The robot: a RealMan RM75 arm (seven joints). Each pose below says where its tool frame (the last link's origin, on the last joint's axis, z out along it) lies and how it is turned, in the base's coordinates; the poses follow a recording.
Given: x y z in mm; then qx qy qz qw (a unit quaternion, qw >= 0).
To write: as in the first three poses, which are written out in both.
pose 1, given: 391.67 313.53 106.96 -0.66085 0.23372 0.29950 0.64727
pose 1, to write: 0.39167 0.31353 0.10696 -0.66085 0.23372 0.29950 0.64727
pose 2, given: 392.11 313.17 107.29 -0.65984 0.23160 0.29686 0.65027
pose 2, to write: 0.39211 0.31317 0.10729 -0.65984 0.23160 0.29686 0.65027
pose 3, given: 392.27 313.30 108.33 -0.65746 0.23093 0.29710 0.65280
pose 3, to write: 0.39227 0.31330 0.10833 -0.65746 0.23093 0.29710 0.65280
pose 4, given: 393.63 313.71 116.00 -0.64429 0.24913 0.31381 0.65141
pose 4, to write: 0.39363 0.31371 0.11600 -0.64429 0.24913 0.31381 0.65141
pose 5, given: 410.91 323.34 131.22 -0.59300 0.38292 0.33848 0.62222
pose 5, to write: 0.41091 0.32334 0.13122 -0.59300 0.38292 0.33848 0.62222
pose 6, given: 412.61 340.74 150.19 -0.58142 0.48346 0.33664 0.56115
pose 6, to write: 0.41261 0.34074 0.15019 -0.58142 0.48346 0.33664 0.56115
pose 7, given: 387.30 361.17 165.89 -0.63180 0.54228 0.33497 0.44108
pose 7, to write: 0.38730 0.36117 0.16589 -0.63180 0.54228 0.33497 0.44108
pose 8, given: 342.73 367.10 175.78 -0.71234 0.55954 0.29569 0.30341
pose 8, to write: 0.34273 0.36710 0.17578 -0.71234 0.55954 0.29569 0.30341
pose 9, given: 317.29 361.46 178.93 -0.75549 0.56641 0.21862 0.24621
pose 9, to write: 0.31729 0.36146 0.17893 -0.75549 0.56641 0.21862 0.24621
